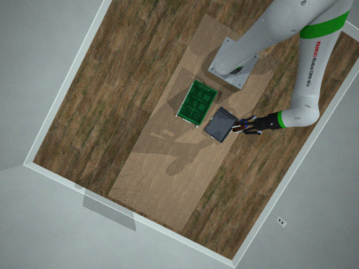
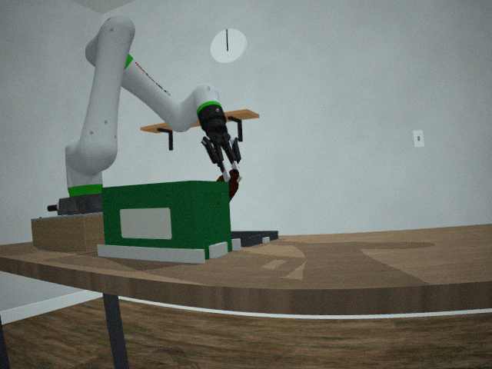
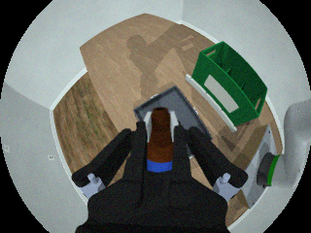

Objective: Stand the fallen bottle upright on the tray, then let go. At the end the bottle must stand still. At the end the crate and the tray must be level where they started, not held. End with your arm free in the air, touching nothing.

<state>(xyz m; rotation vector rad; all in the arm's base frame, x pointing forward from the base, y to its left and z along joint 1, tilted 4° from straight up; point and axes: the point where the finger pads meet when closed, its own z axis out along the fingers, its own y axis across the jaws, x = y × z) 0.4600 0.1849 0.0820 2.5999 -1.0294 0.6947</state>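
The bottle lies 4 cm below my hand, 3 cm behind it and 2 cm to the left of it. Round my hand: green crate: 33 cm to the right, 13 cm below, 7 cm behind; then tray: 21 cm below, 5 cm to the right.
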